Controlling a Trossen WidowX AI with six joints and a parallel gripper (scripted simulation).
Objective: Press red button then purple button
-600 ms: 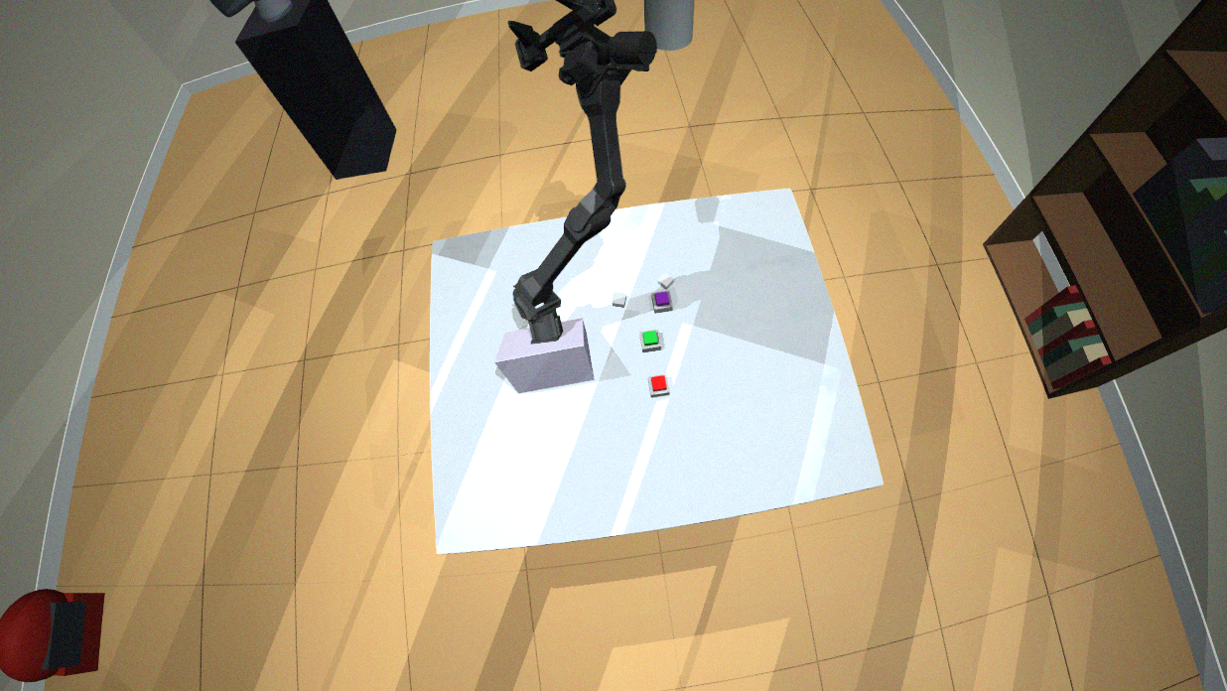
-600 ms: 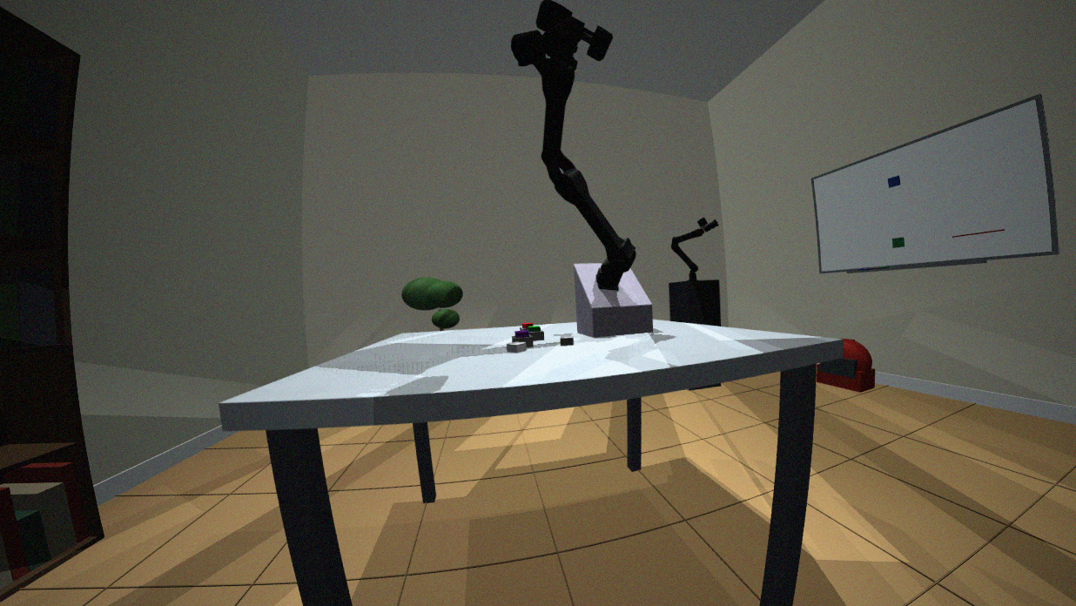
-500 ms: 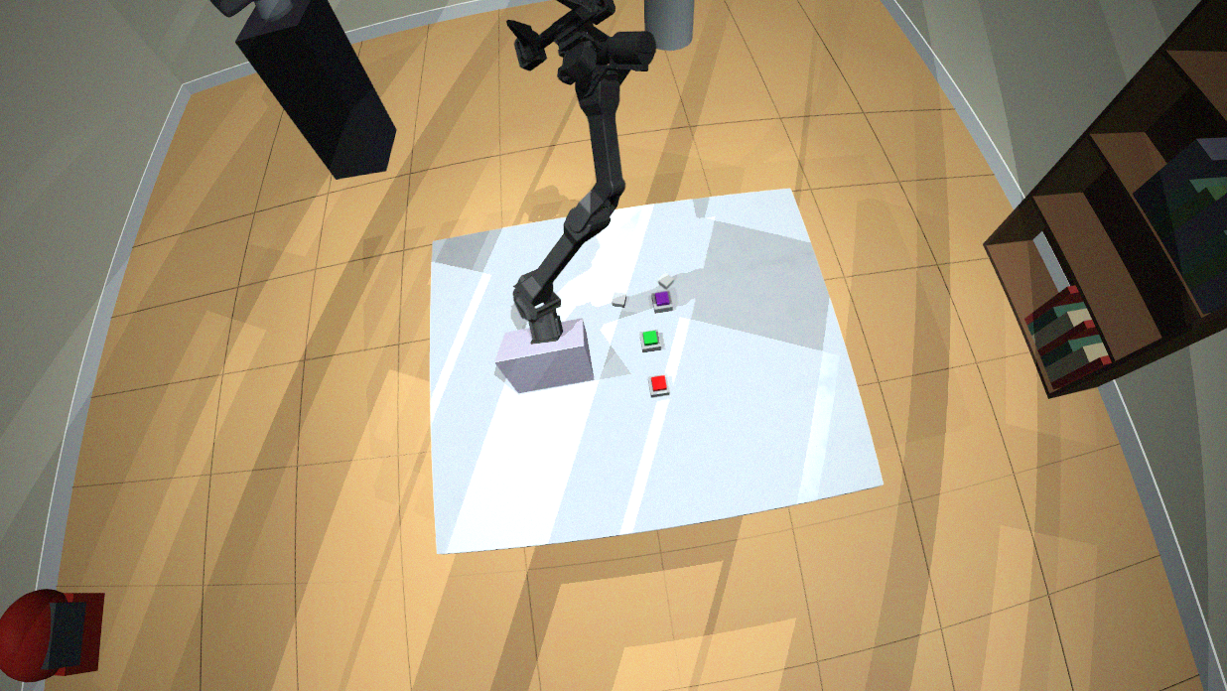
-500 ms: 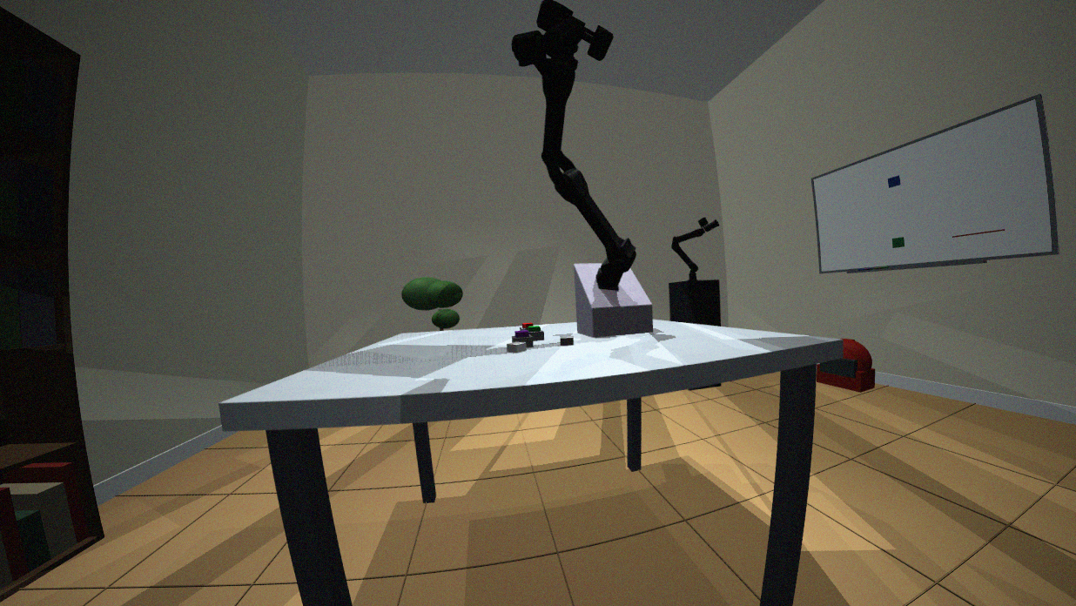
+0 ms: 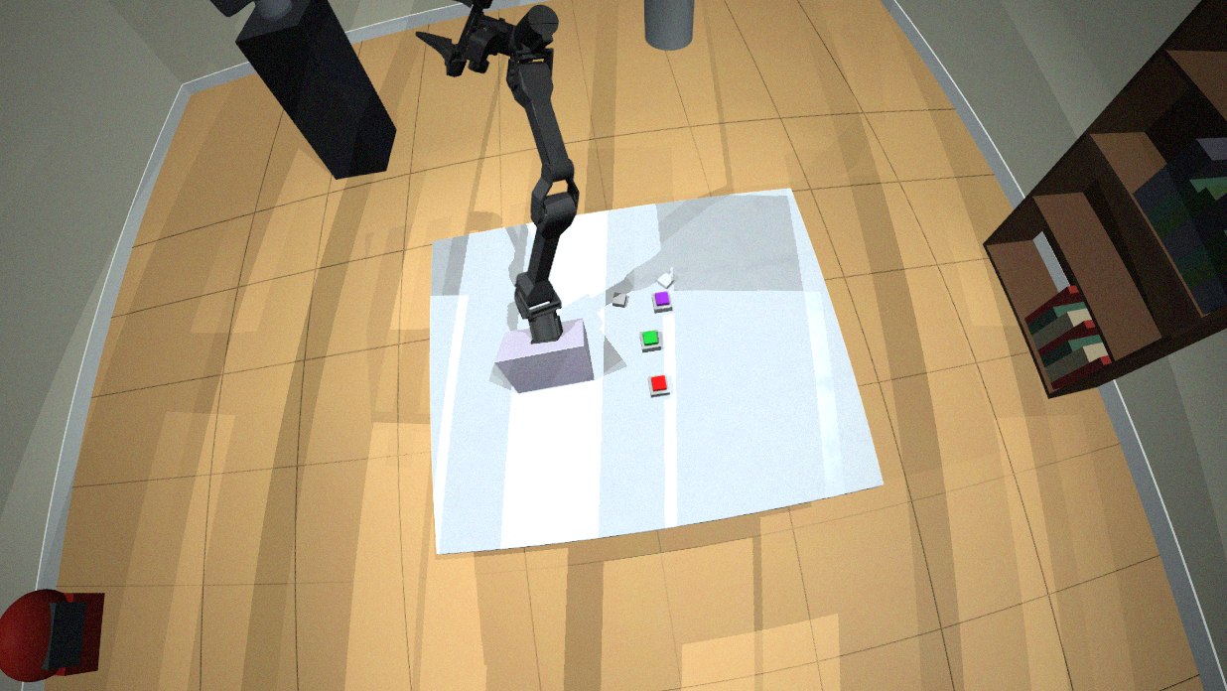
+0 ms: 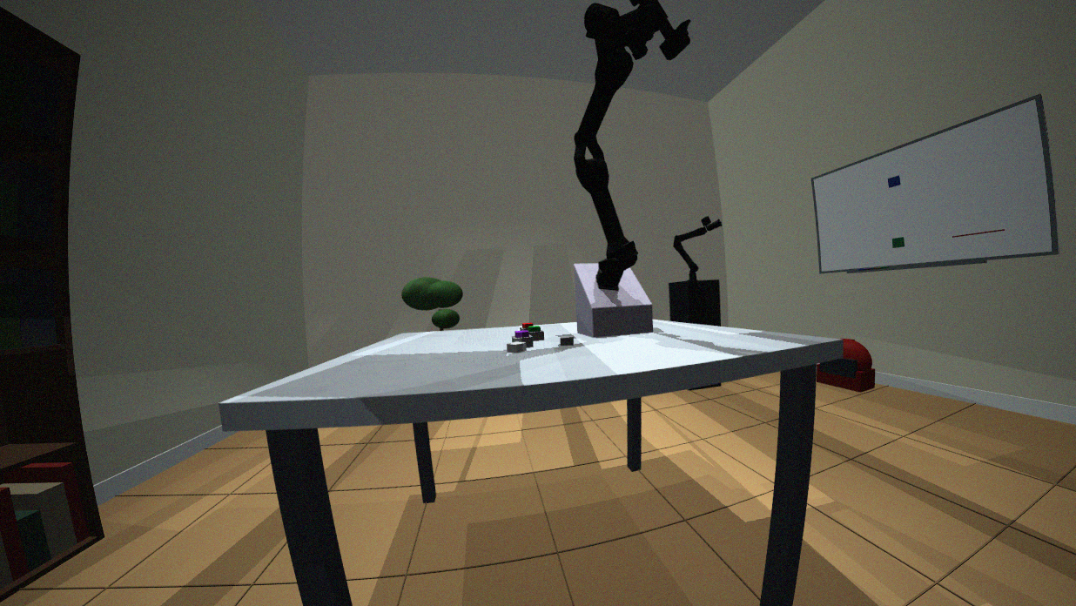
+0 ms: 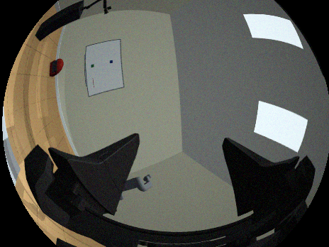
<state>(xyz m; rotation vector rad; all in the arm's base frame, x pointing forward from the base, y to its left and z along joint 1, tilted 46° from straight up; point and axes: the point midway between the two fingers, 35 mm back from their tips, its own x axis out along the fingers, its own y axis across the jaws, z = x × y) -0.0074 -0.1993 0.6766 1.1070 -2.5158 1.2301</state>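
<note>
The red button lies 37 cm ahead of my gripper tip, 43 cm to the right of it and 75 cm below it. The rest, counted from my gripper tip: green button (36 cm ahead, 31 cm to the right, 75 cm below); then purple button (40 cm ahead, 20 cm to the right, 75 cm below).
</note>
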